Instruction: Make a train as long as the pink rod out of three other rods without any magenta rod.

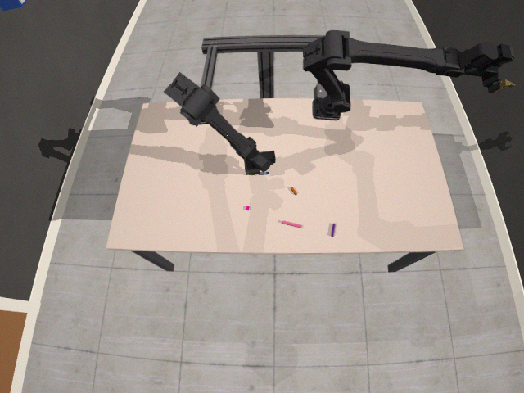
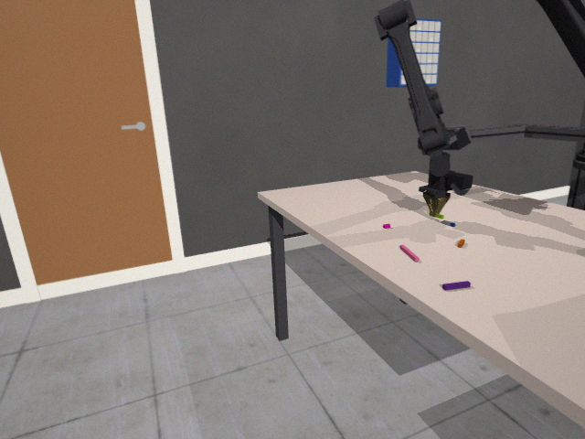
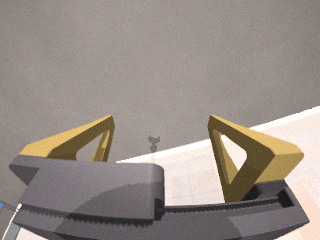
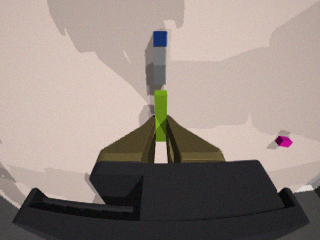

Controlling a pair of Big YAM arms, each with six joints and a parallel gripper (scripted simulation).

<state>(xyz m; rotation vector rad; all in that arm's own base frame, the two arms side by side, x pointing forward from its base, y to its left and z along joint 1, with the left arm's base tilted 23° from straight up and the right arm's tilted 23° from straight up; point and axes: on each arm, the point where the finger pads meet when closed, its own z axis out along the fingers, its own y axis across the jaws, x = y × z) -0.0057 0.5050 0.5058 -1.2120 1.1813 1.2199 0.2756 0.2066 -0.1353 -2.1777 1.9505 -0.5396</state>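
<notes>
The grey rod lies 10 mm behind my right hand, 50 mm to the left of it and 20 mm below it. Round my right hand: blue rod 10 mm behind, 70 mm to the left, 20 mm below; then magenta rod 170 mm ahead, 30 mm to the right, 20 mm below; then lime rod 10 mm to the left.
</notes>
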